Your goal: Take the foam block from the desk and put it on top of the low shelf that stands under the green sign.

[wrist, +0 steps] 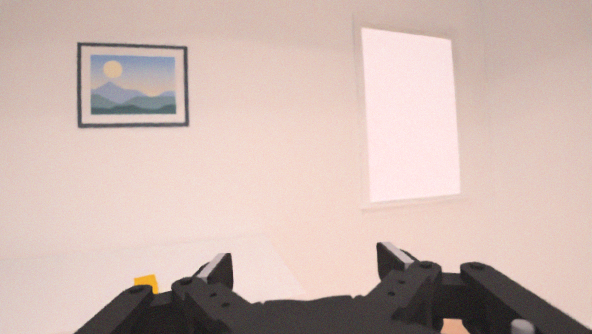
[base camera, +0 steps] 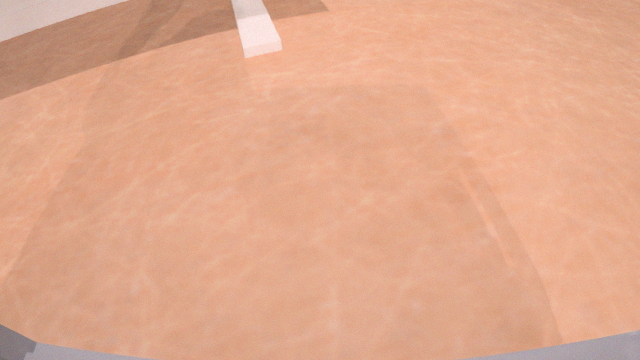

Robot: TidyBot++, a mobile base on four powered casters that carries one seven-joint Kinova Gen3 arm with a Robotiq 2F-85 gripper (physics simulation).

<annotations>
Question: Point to a bright window with blind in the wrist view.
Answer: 410,118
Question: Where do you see a white desk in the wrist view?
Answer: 69,286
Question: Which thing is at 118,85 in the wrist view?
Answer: A framed landscape picture.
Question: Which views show my gripper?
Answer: The wrist view only.
</annotations>
